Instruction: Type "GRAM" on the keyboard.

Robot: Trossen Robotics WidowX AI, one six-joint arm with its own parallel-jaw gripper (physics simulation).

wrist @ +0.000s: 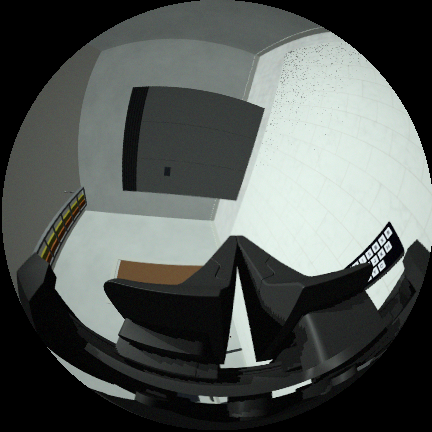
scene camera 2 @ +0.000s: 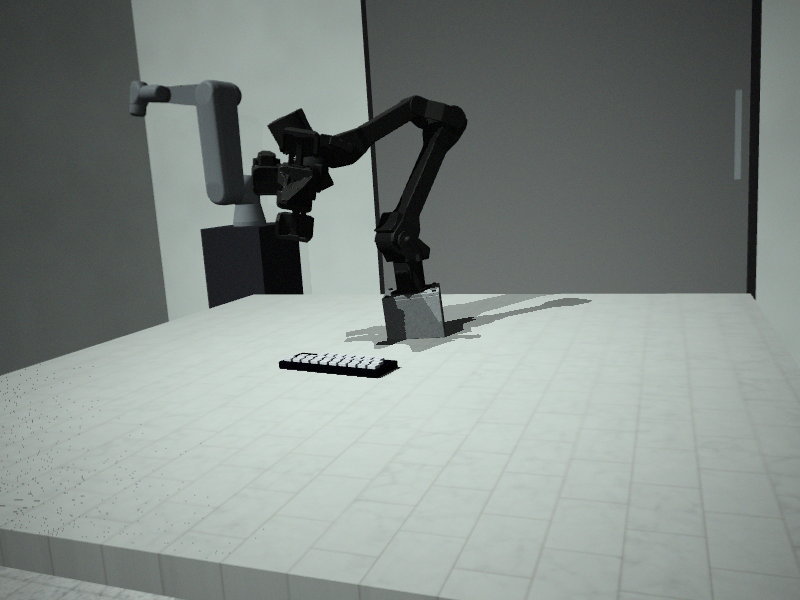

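Pixels of known places: gripper, fingertip midpoint: (wrist: 235,241) (scene camera 2: 284,202); arm's base, link origin: (scene camera 2: 411,290).
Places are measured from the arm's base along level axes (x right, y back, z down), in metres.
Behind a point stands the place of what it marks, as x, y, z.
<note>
A small black keyboard (scene camera 2: 337,368) {0.004, -0.308, 0.074} (wrist: 384,248) {0.086, -0.269, 0.073} with white keys lies flat on the pale tiled table (scene camera 2: 491,452) {-0.323, -0.556, 0.085}, in front of the arm's base. In the wrist view it is at the right edge, tilted in the picture, and part of it is hidden behind a finger. My gripper (scene camera 2: 295,227) (wrist: 235,241) {0.066, -0.324, -0.193} hangs high above the table, up and to the left of the keyboard in the scene view, well apart from it. Its two fingertips meet in the wrist view, so it is shut, with no thing held between them.
A grey robot arm (scene camera 2: 218,142) stands on a dark pedestal (scene camera 2: 232,268) beyond the table's back left edge. My arm's grey base block (scene camera 2: 413,315) {-0.023, -0.050, 0.040} stands behind the keyboard. The wrist view also shows a rack with yellow and orange rows at the left and a brown panel (wrist: 155,272).
</note>
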